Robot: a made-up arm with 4 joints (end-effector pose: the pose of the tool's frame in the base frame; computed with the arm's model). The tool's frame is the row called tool.
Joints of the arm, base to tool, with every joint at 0 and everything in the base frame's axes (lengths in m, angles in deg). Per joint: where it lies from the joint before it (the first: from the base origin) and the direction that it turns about. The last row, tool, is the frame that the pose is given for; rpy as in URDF.
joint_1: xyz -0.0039 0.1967 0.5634 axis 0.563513 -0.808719 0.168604
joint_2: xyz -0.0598 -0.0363 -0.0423 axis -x
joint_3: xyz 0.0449 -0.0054 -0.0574 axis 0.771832 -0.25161 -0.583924
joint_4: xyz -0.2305 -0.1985 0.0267 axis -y
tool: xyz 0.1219 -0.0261 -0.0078 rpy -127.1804 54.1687 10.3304
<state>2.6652 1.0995 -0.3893 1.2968</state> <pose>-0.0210 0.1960 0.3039 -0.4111 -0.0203 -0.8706 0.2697</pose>
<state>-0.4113 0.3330 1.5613 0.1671</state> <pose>-0.2803 0.0868 0.3939 -0.6457 0.3011 0.0413 0.7005</pose>
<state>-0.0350 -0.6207 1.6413 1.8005</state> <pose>-0.3554 0.3397 0.4545 -0.2517 0.5586 -0.5134 0.6009</pose>
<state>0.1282 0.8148 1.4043 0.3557</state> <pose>-0.2007 0.0079 0.3463 -0.7734 0.1130 -0.1259 0.6109</pose>
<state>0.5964 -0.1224 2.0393 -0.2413</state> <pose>-0.0247 0.4239 0.3675 0.0117 -0.2186 0.0844 0.9721</pose>
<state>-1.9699 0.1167 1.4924 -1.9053</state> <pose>-0.3706 0.3526 0.6947 0.2300 0.6920 0.4867 0.4810</pose>
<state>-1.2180 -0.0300 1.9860 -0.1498</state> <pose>-0.2986 0.2369 0.4788 -0.4638 0.5401 0.0184 0.7020</pose>
